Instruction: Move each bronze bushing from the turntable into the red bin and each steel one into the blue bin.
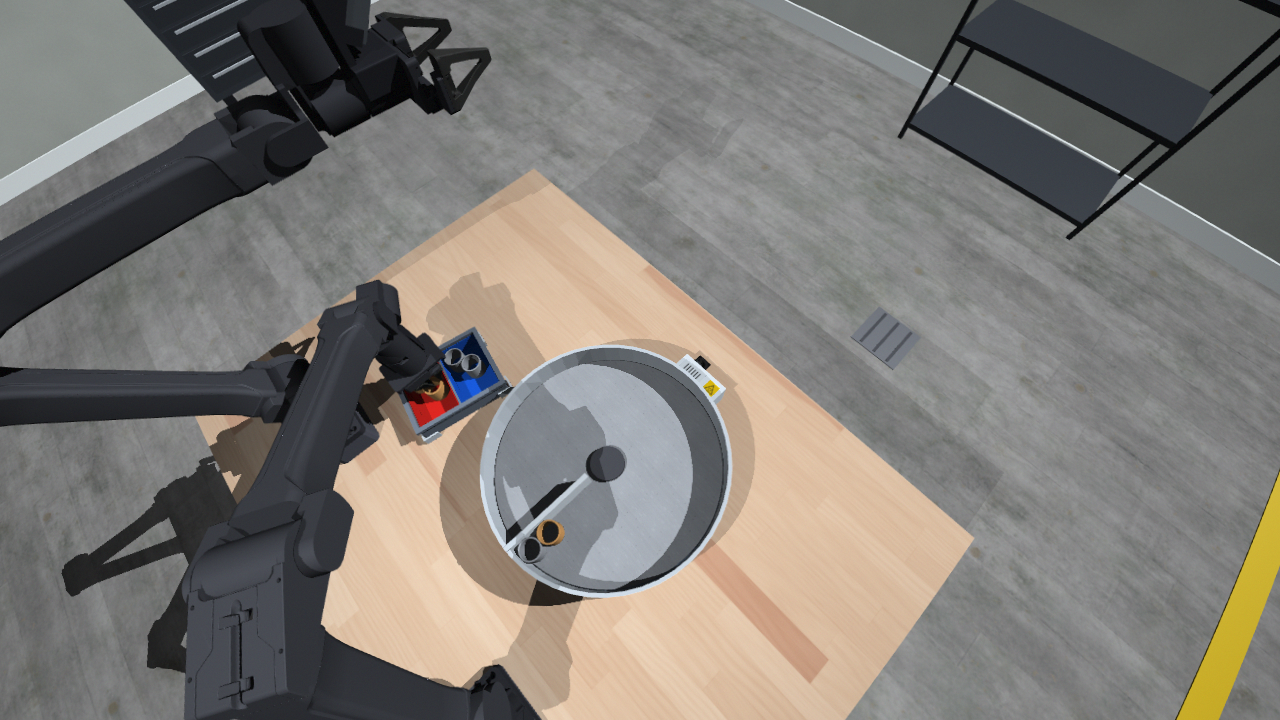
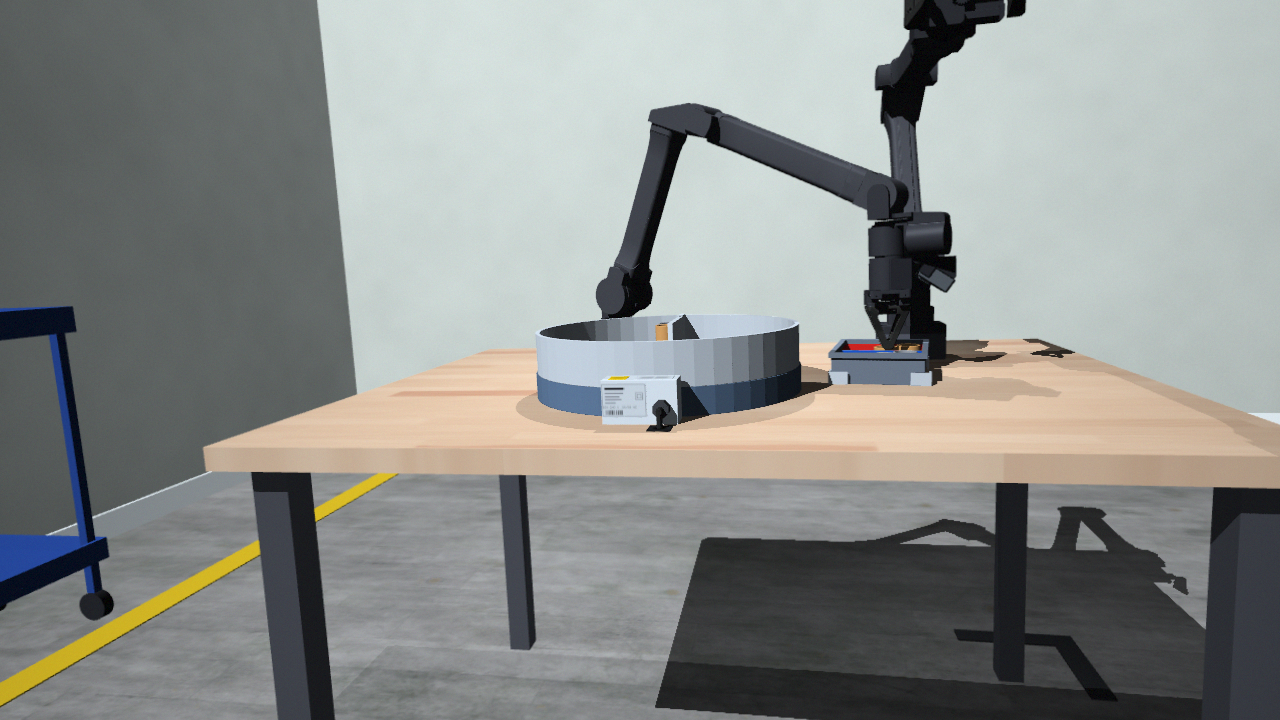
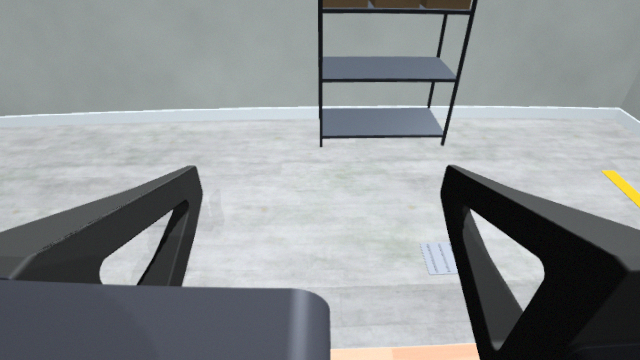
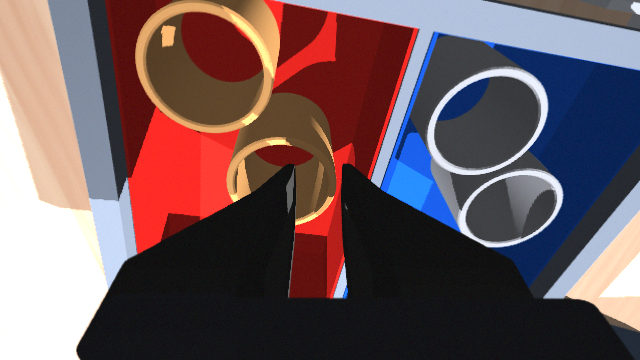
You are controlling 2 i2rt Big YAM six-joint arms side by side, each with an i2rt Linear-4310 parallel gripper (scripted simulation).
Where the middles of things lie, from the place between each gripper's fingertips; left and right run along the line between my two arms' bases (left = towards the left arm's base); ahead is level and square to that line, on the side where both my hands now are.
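Grey tray (image 2: 863,368): my right hand (image 2: 887,348) is 10 mm to the left of it, 20 mm short of it and 30 mm above it. Counted from my right hand, the blue bin (image 1: 465,386) is 60 mm ahead, 20 mm to the right and 40 mm below; the red bin (image 1: 425,408) is 20 mm behind, 10 mm to the right and 40 mm below. By its middle, the grey tray is nearer to my right hand than to my left hand.
Blue bin: my left hand (image 1: 469,38) is 25 cm past it, 10 cm to the left of it and 51 cm above it. Counted from my left hand, the red bin is 34 cm behind, 9 cm to the right and 51 cm below; the grey tray is 29 cm behind, 9 cm to the right and 50 cm below.
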